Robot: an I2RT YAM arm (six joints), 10 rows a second.
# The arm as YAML. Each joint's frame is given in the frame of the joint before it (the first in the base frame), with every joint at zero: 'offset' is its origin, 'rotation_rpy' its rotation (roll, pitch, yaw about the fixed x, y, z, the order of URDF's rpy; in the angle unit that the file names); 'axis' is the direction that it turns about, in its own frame. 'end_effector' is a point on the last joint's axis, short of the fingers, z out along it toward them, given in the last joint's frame.
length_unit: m
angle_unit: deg
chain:
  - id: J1
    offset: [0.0, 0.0, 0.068]
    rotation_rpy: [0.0, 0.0, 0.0]
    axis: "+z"
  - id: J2
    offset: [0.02, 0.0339, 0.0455]
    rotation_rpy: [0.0, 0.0, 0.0]
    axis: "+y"
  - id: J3
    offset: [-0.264, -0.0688, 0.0]
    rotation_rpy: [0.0, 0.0, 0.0]
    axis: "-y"
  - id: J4
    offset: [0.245, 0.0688, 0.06]
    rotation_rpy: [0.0, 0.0, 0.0]
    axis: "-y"
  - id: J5
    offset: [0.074, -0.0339, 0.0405]
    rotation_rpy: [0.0, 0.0, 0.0]
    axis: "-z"
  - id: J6
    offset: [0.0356, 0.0, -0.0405]
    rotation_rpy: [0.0, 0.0, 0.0]
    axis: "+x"
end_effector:
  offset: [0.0, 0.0, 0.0]
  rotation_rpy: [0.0, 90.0, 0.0]
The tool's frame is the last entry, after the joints.
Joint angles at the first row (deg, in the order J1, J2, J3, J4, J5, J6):
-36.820 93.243 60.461 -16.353 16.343 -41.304
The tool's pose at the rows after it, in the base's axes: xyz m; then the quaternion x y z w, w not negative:
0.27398 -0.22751 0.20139 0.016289 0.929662 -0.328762 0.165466
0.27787 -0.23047 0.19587 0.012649 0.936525 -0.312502 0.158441
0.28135 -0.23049 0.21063 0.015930 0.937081 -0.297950 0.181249
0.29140 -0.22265 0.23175 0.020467 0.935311 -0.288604 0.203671
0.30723 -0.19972 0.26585 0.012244 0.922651 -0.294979 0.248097
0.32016 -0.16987 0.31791 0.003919 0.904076 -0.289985 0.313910
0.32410 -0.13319 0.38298 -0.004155 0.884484 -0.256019 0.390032
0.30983 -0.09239 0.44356 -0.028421 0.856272 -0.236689 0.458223
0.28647 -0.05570 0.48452 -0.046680 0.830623 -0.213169 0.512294
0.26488 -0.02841 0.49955 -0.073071 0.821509 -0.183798 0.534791
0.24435 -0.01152 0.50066 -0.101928 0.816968 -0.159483 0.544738
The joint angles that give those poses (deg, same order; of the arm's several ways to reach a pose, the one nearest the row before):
-37.967 96.848 61.781 -14.854 17.666 -42.448
-38.057 98.700 63.189 -16.429 16.617 -42.277
-37.970 97.913 65.731 -19.065 13.981 -40.961
-36.130 97.035 69.501 -22.840 13.009 -38.328
-31.740 94.578 73.454 -25.130 13.358 -35.603
-26.733 91.676 80.467 -29.341 12.485 -32.003
-21.371 89.565 91.436 -36.806 9.586 -26.915
-15.659 86.581 100.769 -42.440 8.614 -24.618
-9.946 83.326 106.409 -45.956 8.700 -22.158
-5.022 80.078 107.407 -48.688 8.262 -20.833
-1.678 76.036 104.692 -49.655 7.034 -20.739

